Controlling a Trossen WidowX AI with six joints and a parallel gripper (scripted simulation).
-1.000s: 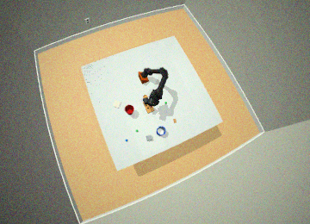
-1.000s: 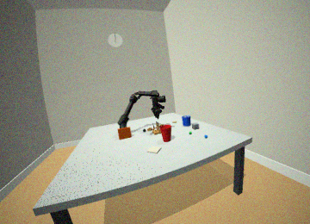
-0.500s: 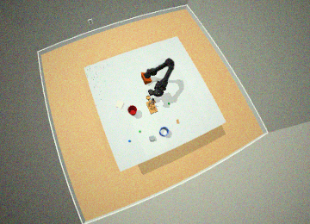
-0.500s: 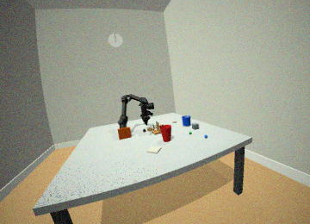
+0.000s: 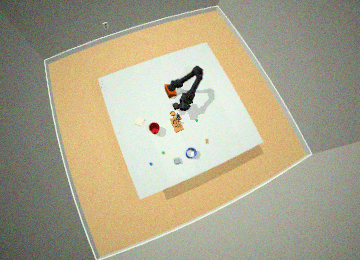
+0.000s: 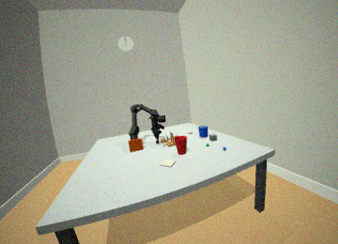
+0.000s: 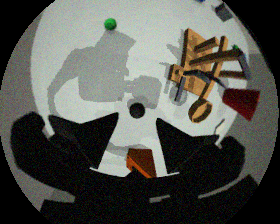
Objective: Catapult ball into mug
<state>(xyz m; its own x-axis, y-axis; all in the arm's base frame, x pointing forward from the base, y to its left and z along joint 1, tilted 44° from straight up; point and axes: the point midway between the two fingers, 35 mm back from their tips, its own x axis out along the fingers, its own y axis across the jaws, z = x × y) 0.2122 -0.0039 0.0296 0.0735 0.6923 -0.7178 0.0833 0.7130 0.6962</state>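
Right now the dark ball is 30 mm below my gripper tip. Round my gripper tip: wooden catapult (100 mm to the right, 90 mm ahead, 10 mm above); then red cup (330 mm to the right, 80 mm ahead, 10 mm below); then orange piece (400 mm ahead, 50 mm to the left, 40 mm below).
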